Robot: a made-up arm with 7 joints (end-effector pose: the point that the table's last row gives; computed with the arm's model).
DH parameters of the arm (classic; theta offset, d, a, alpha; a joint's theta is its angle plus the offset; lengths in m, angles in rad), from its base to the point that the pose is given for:
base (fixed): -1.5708 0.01 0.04 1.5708
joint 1: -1.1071 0 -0.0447 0
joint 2: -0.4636 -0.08 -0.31 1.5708
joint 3: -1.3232 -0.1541 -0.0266 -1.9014
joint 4: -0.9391 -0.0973 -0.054 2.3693
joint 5: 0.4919 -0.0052 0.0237 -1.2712
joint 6: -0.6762 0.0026 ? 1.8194
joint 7: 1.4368 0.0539 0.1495 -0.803
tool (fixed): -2.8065 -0.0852 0 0
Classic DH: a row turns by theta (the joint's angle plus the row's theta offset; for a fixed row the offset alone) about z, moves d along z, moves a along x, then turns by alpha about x.
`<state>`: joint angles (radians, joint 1 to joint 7).
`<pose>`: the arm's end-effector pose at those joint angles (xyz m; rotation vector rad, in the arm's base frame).
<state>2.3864 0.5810 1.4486 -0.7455 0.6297 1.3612 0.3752</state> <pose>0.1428 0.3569 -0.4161 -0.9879 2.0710 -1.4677</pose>
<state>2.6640 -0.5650 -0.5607 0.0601 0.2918 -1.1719 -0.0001</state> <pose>-0.1942 0.3801 -0.1373 -0.3315 0.4347 0.4931</pose>
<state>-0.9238 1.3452 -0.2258 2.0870 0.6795 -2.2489 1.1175</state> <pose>0.0513 0.0768 0.2977 0.4611 -1.6778 1.6666</pose>
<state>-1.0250 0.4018 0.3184 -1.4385 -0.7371 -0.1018 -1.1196</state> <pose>0.0939 -0.4066 0.5031 1.6459 0.8649 -0.4628</pose>
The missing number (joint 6, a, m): 0.0595
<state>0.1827 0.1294 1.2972 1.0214 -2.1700 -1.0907 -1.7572</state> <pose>0.2274 0.1692 0.5493 1.3941 -2.2160 -0.8538</pose>
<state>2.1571 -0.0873 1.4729 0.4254 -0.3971 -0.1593 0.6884</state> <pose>0.1230 0.3895 -0.2237 -1.0422 0.2756 -0.8342</pose>
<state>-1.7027 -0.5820 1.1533 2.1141 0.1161 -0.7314 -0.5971</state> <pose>0.2836 -0.2495 -0.1193 1.4532 0.8042 -1.5303</pose>
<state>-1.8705 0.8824 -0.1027 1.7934 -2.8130 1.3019 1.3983</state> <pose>0.1072 -0.5381 0.2040 -0.0412 -1.5092 -2.3901</pose>
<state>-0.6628 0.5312 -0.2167 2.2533 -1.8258 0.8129 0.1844</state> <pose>0.0556 -0.3188 0.5707 0.6876 1.8578 1.7683</pose>
